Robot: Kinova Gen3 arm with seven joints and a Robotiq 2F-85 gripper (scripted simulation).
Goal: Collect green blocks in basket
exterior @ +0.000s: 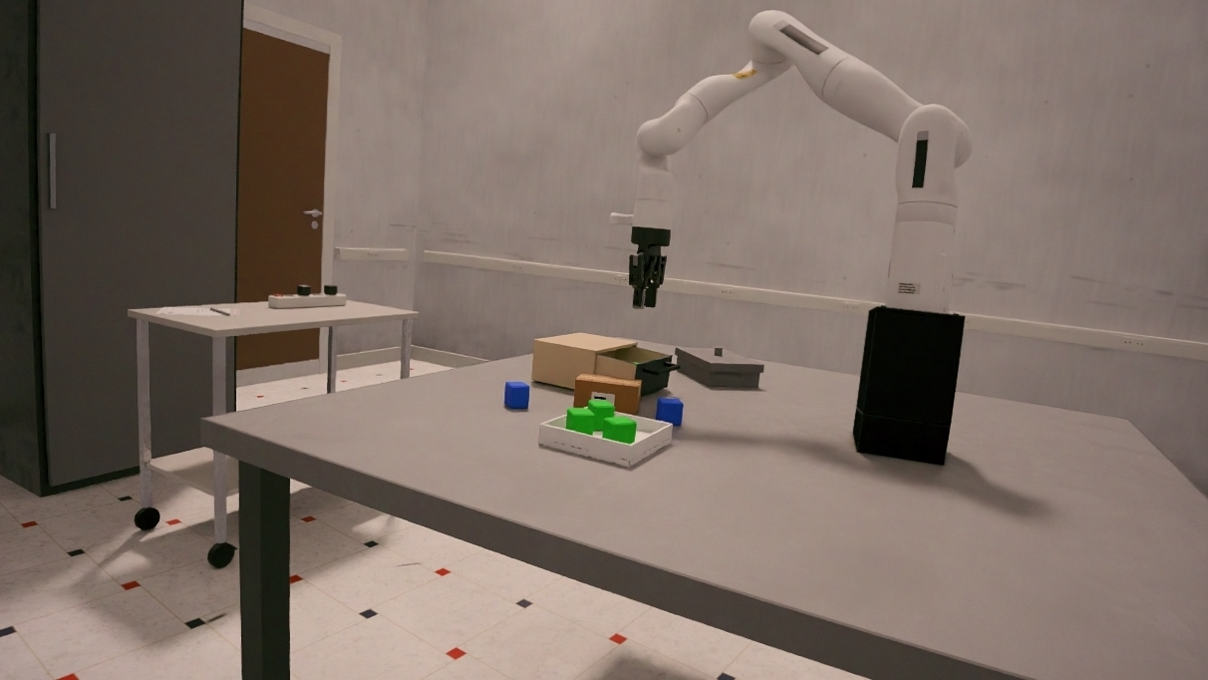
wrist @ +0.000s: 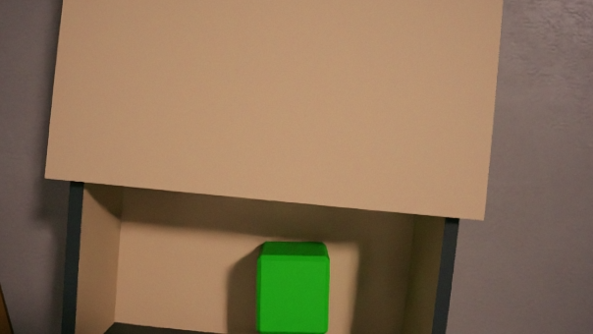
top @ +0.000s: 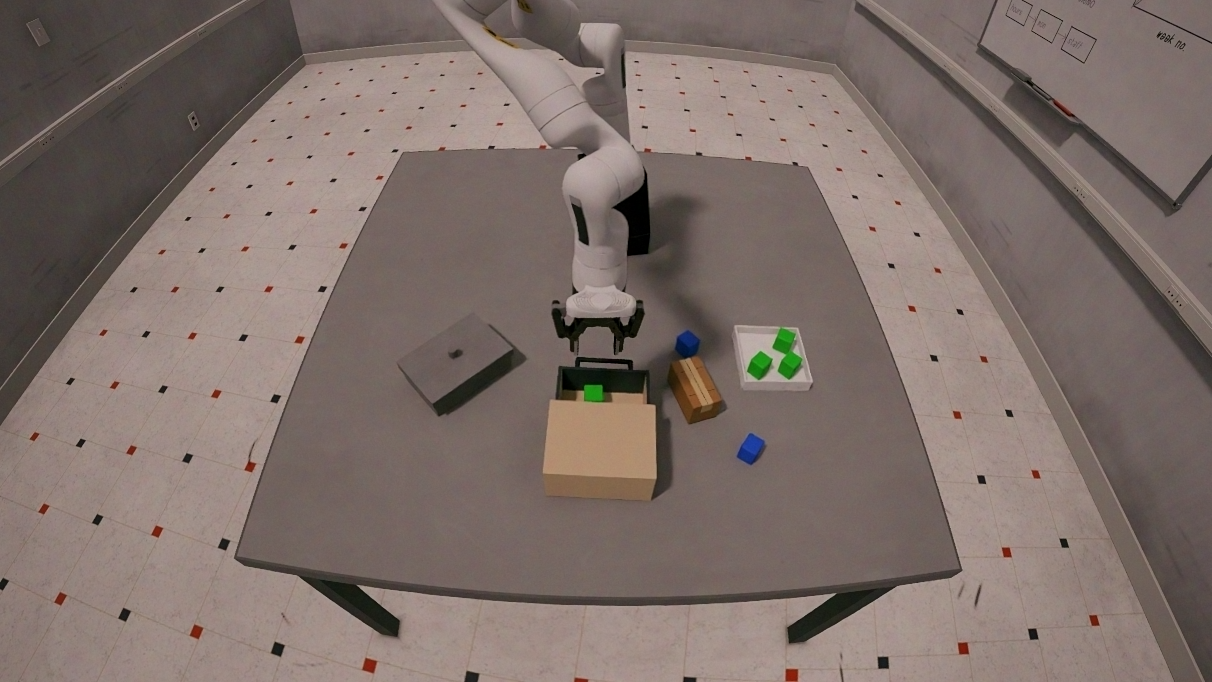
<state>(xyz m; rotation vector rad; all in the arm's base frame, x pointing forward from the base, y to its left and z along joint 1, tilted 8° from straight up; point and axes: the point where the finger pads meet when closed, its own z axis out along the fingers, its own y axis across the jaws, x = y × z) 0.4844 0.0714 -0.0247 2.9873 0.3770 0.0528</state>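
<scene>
My hand is 1 cm short of the drawer, 2 cm to the right of it and 14 cm above it. Also, from my hand: light wooden cabinet: 6 cm ahead, 3 cm to the left, 14 cm below; then brown cardboard box: 7 cm behind, 17 cm to the left, 14 cm below; then lid: 2 cm behind, 28 cm to the right, 13 cm below.
</scene>
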